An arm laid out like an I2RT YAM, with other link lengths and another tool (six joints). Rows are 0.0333 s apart.
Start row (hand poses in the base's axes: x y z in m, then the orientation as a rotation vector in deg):
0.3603, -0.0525, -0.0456, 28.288, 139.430, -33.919
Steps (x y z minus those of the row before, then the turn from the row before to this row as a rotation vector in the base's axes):
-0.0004, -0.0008, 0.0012, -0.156, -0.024, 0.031
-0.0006, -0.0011, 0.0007, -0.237, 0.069, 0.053
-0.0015, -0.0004, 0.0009, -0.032, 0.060, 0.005
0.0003, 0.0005, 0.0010, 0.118, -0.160, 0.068
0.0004, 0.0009, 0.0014, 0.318, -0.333, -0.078
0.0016, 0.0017, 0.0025, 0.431, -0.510, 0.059
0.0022, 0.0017, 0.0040, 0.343, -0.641, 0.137
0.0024, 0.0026, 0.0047, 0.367, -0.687, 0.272
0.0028, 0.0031, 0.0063, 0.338, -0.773, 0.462
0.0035, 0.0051, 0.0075, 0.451, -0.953, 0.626
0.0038, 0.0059, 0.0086, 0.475, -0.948, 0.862
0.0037, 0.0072, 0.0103, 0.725, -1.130, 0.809
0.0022, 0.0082, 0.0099, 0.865, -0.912, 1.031
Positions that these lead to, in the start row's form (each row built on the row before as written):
0.3599, -0.0533, -0.0444, 28.190, 139.347, -34.082
0.3593, -0.0544, -0.0437, 28.014, 139.321, -34.368
0.3578, -0.0548, -0.0428, 27.983, 139.365, -34.427
0.3581, -0.0543, -0.0418, 27.977, 139.270, -34.197
0.3585, -0.0534, -0.0404, 28.266, 139.077, -33.726
0.3601, -0.0517, -0.0379, 28.463, 138.776, -32.996
0.3623, -0.0500, -0.0339, 28.548, 138.322, -32.289
0.3647, -0.0474, -0.0292, 28.484, 137.848, -31.481
0.3675, -0.0443, -0.0229, 28.187, 137.301, -30.596
0.3710, -0.0392, -0.0154, 27.768, 136.641, -29.446
0.3748, -0.0333, -0.0068, 27.073, 136.016, -28.171
0.3785, -0.0261, 0.0035, 26.583, 135.285, -26.574
0.3807, -0.0179, 0.0134, 25.863, 134.823, -24.795

